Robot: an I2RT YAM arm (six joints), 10 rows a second.
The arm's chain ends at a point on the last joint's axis. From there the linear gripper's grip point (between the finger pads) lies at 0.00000 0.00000 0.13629 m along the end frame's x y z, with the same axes.
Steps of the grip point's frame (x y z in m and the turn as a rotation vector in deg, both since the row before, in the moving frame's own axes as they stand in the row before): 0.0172, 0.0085, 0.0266, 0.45, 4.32, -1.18; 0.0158, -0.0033, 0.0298, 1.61, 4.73, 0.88; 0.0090, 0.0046, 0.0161, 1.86, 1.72, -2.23; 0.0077, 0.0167, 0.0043, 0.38, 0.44, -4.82; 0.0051, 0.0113, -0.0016, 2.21, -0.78, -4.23; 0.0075, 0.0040, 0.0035, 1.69, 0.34, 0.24; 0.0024, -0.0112, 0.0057, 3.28, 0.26, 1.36
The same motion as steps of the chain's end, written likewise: 0.0069, 0.0097, 0.0270, 0.45, 4.32, -1.18; 0.0045, 0.0004, 0.0303, 1.61, 4.73, 0.88; 0.0050, 0.0091, 0.0162, 1.86, 1.72, -2.23; 0.0067, 0.0176, 0.0043, 0.38, 0.44, -4.82; 0.0071, 0.0165, -0.0015, 2.21, -0.78, -4.23; 0.0067, 0.0080, 0.0036, 1.69, 0.34, 0.24; 0.0017, -0.0034, 0.0059, 3.28, 0.26, 1.36
